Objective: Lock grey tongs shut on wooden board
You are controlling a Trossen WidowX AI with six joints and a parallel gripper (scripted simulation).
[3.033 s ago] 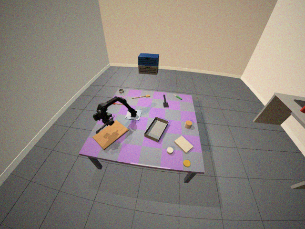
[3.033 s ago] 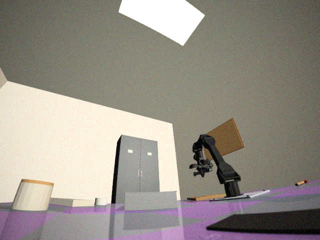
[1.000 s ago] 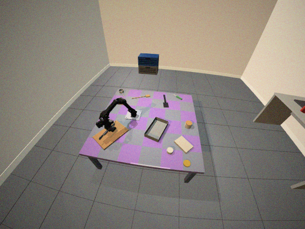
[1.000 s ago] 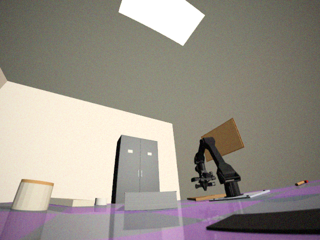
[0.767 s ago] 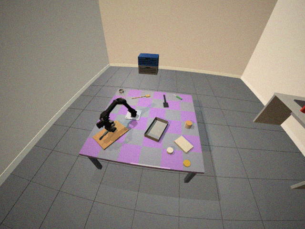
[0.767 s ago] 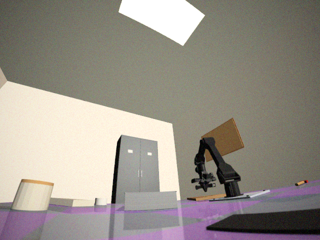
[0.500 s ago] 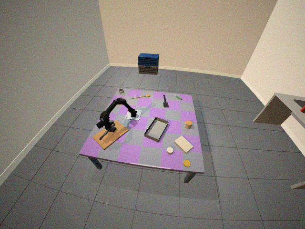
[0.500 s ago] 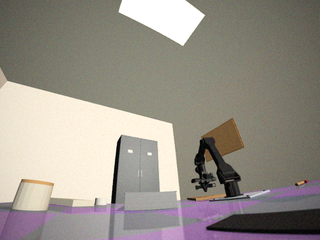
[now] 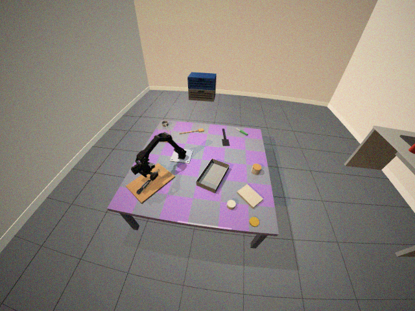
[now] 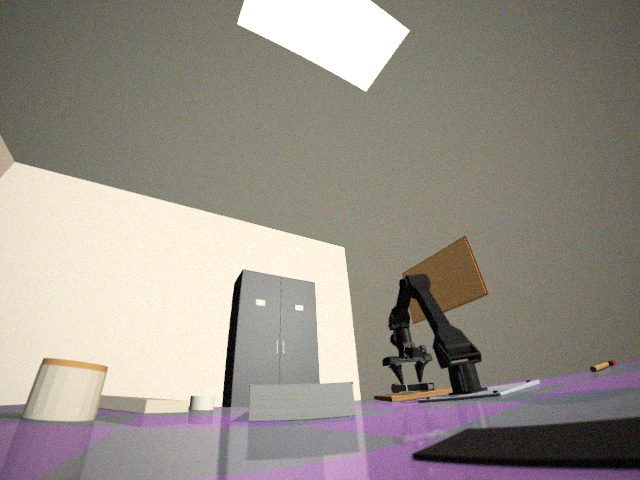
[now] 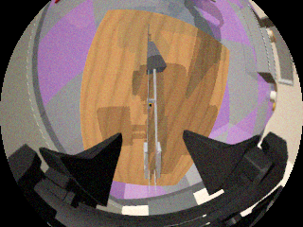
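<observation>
My gripper tip is now 4 cm above the wooden board. Round my gripper tip: roasting tin 52 cm ahead, 18 cm to the left, 2 cm below; then white cylinder 70 cm ahead, 8 cm to the right, 3 cm below; then cream block 84 cm ahead, 3 cm to the left, 3 cm below.
</observation>
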